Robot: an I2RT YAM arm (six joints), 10 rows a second.
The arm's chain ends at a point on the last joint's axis. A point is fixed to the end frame.
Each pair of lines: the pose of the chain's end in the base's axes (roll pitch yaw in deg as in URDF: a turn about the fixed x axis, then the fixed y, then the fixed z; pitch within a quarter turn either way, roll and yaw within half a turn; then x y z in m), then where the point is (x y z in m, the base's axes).
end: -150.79 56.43 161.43 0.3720 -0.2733 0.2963
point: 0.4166 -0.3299 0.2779
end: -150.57 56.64 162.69 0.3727 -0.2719 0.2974
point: 0.4184 -0.3278 0.2793
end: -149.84 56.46 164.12 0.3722 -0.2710 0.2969
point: 0.4186 -0.3263 0.2789
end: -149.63 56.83 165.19 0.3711 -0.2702 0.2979
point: 0.4184 -0.3248 0.2804
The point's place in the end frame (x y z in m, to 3 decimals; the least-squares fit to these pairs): -0.018 -0.005 0.072
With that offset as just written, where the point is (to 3 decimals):
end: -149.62 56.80 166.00 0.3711 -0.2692 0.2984
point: 0.419 -0.323 0.281
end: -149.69 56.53 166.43 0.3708 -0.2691 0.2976
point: 0.419 -0.323 0.280
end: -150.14 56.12 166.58 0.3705 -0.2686 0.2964
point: 0.419 -0.322 0.278
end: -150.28 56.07 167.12 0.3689 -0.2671 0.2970
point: 0.418 -0.319 0.278
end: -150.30 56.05 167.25 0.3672 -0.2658 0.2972
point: 0.417 -0.318 0.279
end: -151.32 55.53 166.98 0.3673 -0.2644 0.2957
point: 0.417 -0.316 0.276
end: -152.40 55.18 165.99 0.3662 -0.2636 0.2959
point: 0.416 -0.315 0.276
